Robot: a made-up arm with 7 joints.
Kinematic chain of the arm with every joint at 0, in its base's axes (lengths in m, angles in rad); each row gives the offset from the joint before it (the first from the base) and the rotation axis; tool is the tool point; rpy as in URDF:
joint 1: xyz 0 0 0.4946 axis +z
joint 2: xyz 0 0 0 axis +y
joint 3: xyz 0 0 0.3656 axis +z
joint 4: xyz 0.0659 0 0 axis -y
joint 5: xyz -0.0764 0 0.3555 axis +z
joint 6: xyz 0 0 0 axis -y
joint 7: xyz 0.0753 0 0 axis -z
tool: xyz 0 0 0 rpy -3.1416 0 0
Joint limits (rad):
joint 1: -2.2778..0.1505
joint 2: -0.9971..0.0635
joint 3: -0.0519..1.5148
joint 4: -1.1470..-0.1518
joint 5: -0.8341..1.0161
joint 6: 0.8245..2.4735
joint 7: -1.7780..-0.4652
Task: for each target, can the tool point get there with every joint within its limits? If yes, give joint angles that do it. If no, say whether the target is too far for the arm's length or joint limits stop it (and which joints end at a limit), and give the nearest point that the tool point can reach.
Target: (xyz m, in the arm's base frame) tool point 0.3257 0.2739 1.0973
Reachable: yes | joints -1.6987 -0.9048 0.8648 -1.0275 -0.6730 0.9741 -1.0941
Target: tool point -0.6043 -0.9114 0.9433
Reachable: no: too far | nearest point -0.2592 -0.3910 1.0405 | short by 0.632 m
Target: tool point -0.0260 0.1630 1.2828
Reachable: yes | joints -0.9340 -0.4638 0.3441 -0.6244 0.1329 1.8950 -1.6766
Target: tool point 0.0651 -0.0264 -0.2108
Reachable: no: joint limits stop it (at a limit: joint 1, joint 2, joint 3, joint 4, joint 6) | nearest point 0.6373 0.0898 0.7956 | short by 1.164 m
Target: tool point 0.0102 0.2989 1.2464
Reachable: yes | joints -1.0918 -0.3850 1.3016 -0.3760 0.3937 1.5812 -1.2812
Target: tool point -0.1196 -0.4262 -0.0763
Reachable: no: joint limits stop it (at a limit: joint 2, joint 4, joint 6) | nearest point -0.1255 -0.4472 1.0238 | short by 1.100 m
